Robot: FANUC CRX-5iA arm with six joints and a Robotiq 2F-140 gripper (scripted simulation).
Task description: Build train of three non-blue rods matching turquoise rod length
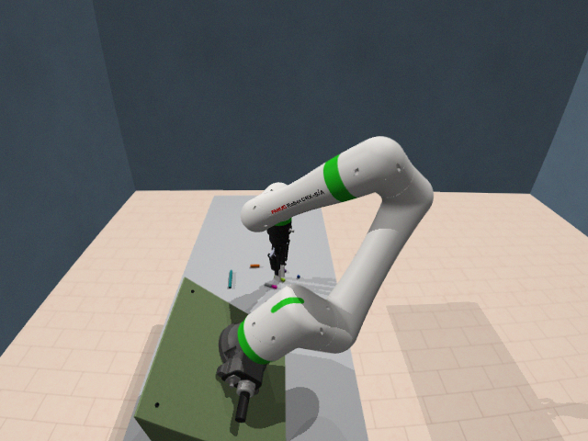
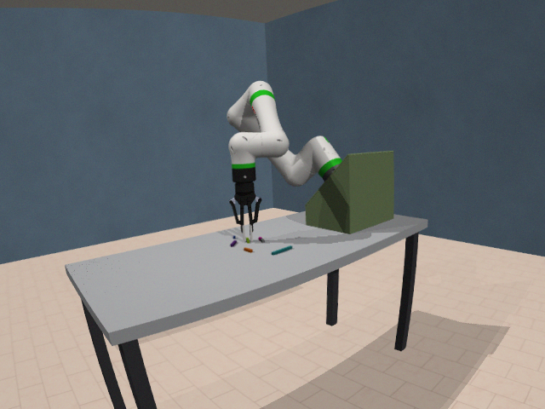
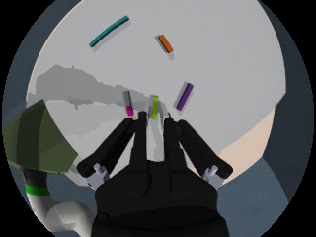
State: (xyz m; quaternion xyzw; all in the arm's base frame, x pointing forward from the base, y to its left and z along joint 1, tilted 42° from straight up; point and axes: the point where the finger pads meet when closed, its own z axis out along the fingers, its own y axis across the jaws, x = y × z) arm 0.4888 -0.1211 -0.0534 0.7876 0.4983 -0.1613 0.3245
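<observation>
The lime rod lies 30 mm below my hand. Also, from my hand: grey rod: 40 mm behind, 40 mm to the left, 30 mm below; then magenta rod: 50 mm behind, 20 mm to the left, 30 mm below; then purple rod: 70 mm ahead, 30 mm below.
</observation>
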